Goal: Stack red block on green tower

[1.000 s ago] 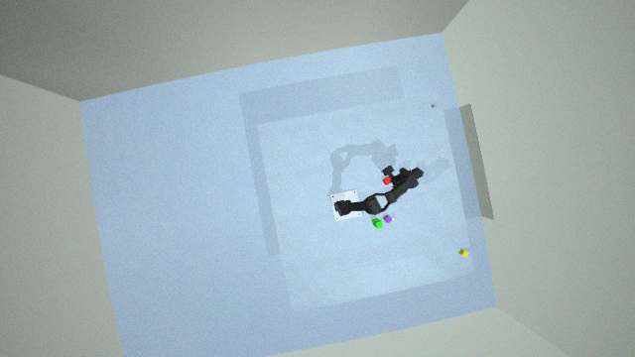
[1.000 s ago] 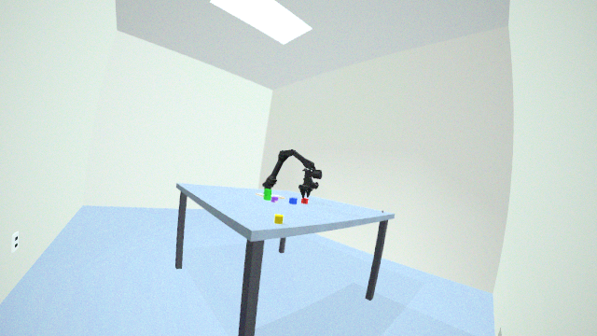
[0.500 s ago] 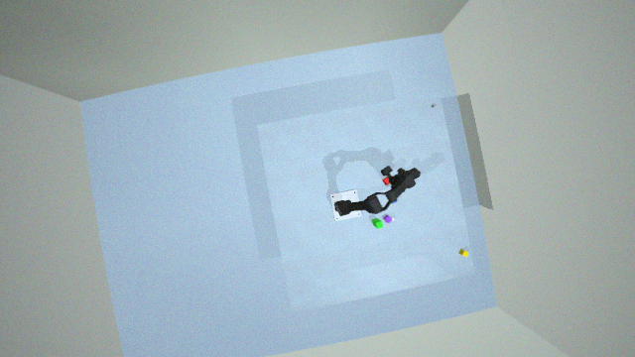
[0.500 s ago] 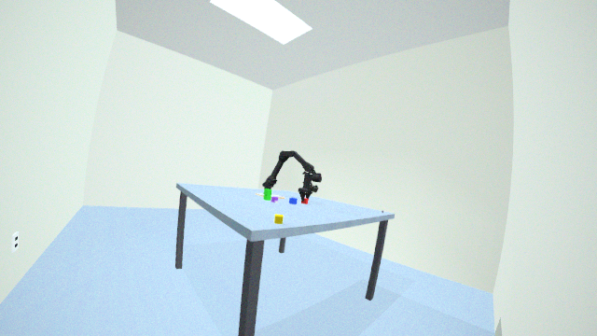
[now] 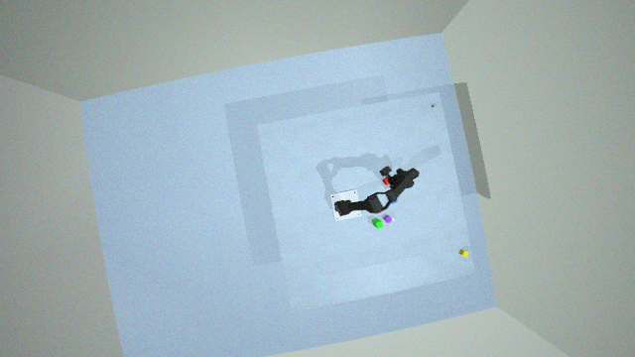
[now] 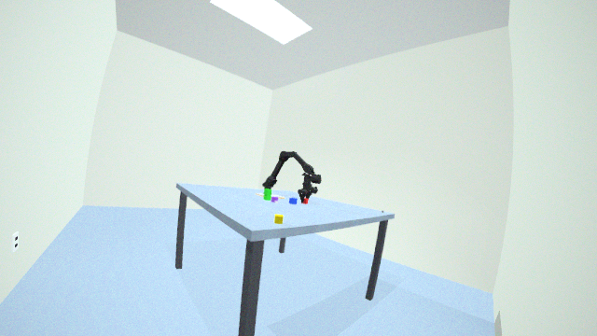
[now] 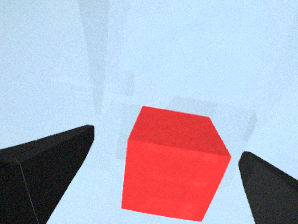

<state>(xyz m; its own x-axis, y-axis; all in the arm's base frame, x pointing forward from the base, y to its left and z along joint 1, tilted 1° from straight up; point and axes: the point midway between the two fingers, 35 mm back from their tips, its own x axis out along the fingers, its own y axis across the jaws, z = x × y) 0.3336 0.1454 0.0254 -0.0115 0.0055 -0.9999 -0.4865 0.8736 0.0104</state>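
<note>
Now: the purple block 260 mm to the right of my gripper tip, 20 mm behind it and 10 mm above it. The rest, counted from my gripper tip: yellow block 540 mm to the right, 490 mm ahead, 10 mm above; then red block 10 mm above; then blue block 130 mm to the right, 20 mm ahead, 10 mm above.
</note>
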